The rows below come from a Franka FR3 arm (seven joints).
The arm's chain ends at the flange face. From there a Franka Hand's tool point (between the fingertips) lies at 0.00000 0.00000 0.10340 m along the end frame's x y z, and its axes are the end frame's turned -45 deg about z.
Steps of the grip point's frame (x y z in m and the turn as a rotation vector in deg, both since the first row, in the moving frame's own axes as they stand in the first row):
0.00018 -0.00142 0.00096 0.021 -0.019 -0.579
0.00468 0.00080 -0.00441 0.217 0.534 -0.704
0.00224 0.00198 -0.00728 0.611 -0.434 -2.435
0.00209 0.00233 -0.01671 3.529 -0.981 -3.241
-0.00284 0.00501 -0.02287 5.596 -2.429 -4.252
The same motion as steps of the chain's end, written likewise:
-0.00083 -0.00113 0.00096 0.001 -0.028 -0.579
0.00348 -0.00178 -0.00440 0.531 0.224 -0.704
0.00432 0.00001 -0.00727 0.125 -0.739 -2.435
0.00897 0.00325 -0.01650 1.802 -3.189 -3.241
0.01190 0.00920 -0.02228 2.239 -5.675 -4.252

